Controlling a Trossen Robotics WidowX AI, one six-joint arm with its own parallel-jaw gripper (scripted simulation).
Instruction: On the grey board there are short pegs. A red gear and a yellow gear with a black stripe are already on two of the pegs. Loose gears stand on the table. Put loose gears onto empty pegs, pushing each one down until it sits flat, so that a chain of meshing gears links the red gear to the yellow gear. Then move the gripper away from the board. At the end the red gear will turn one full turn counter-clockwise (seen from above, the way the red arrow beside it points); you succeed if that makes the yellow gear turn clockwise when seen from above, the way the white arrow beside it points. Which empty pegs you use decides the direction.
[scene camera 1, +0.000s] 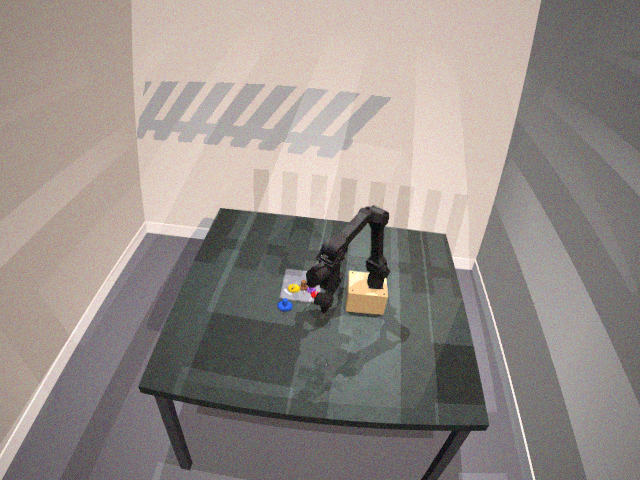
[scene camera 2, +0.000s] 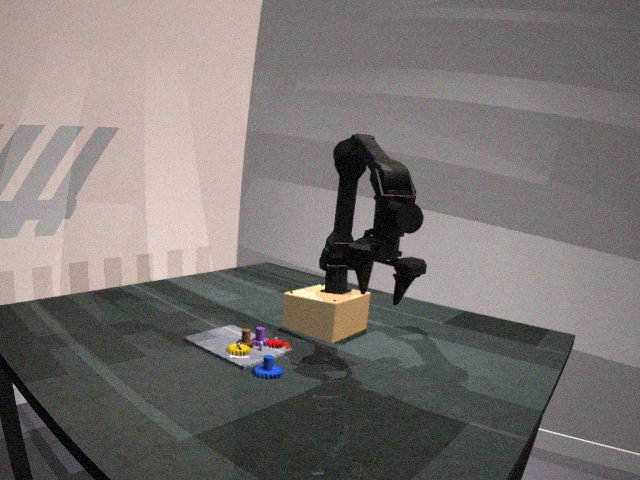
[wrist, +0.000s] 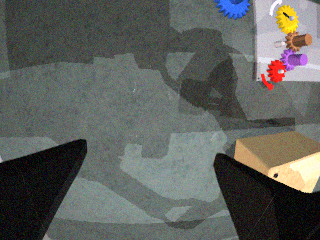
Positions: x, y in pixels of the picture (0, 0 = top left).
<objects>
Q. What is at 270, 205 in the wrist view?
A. The gripper.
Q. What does the gripper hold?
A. Nothing.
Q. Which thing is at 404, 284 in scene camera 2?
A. The gripper.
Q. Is the gripper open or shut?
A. Open.
</objects>
